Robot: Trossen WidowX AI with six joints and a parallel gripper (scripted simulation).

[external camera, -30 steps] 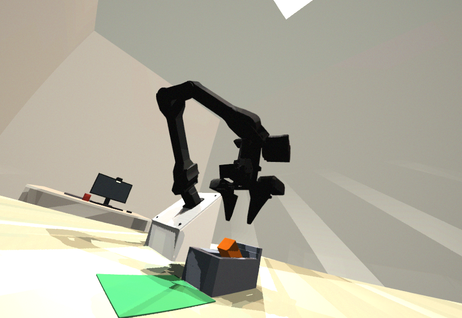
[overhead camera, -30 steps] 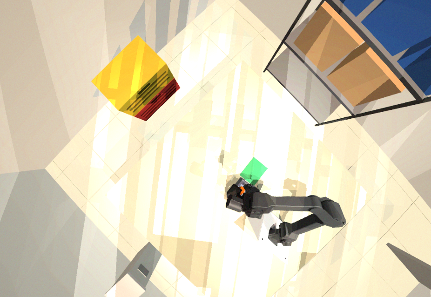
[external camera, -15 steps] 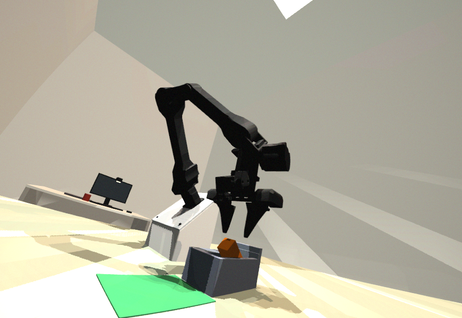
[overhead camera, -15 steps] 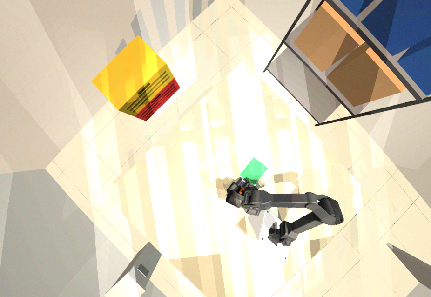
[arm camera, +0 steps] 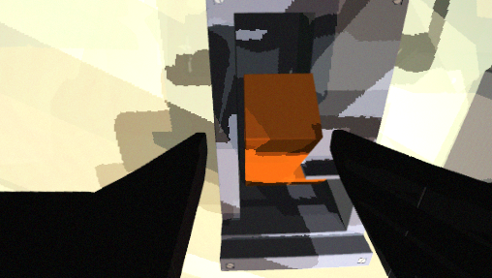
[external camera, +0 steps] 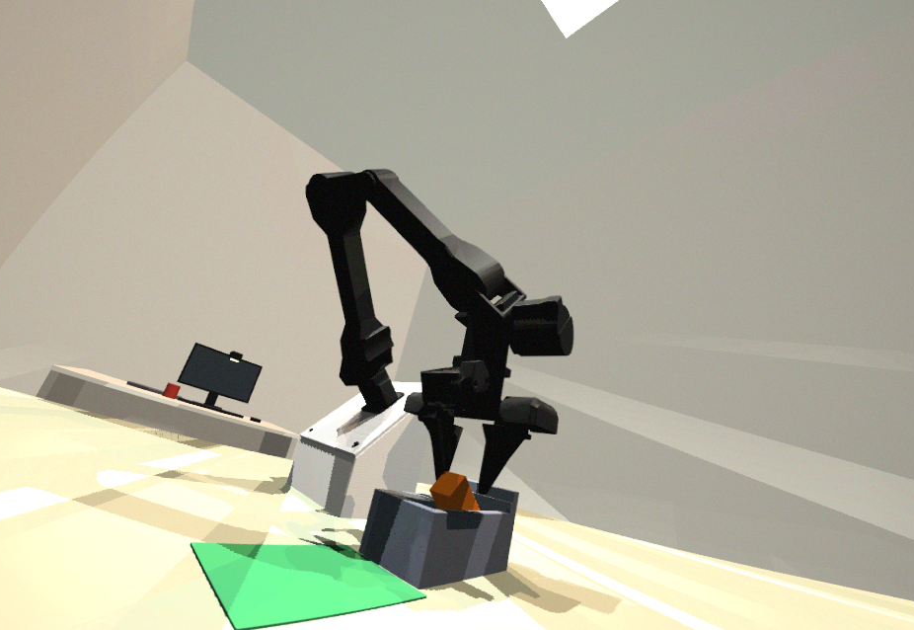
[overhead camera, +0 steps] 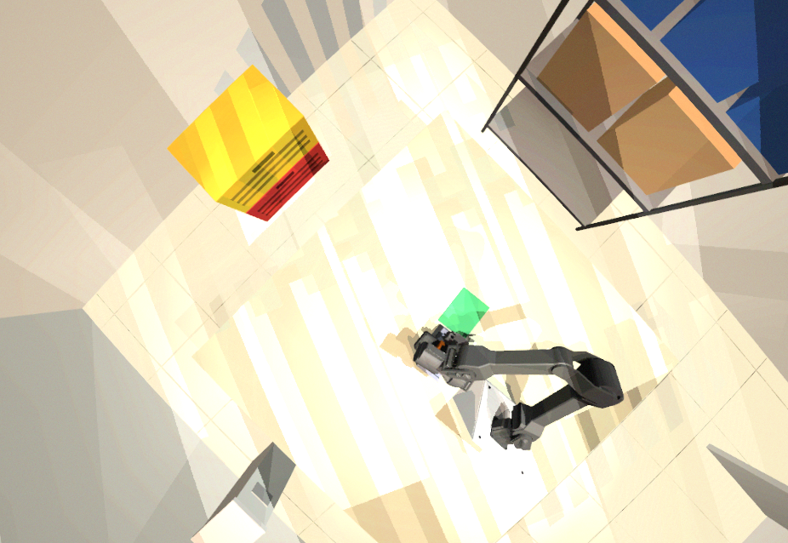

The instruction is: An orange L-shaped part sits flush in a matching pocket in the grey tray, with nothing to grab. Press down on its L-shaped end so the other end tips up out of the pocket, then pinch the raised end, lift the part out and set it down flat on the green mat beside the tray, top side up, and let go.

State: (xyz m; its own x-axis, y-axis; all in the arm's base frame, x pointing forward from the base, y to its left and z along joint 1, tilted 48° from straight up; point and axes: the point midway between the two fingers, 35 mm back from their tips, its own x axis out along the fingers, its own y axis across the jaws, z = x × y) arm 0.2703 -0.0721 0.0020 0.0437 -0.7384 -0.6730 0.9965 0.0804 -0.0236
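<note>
Now: the orange L-shaped part 2 cm behind my gripper tip, 3 cm to the left of it and 4 cm below it. From my gripper tip the other things lie so: green mat 1 cm behind, 15 cm to the right, 10 cm below.
</note>
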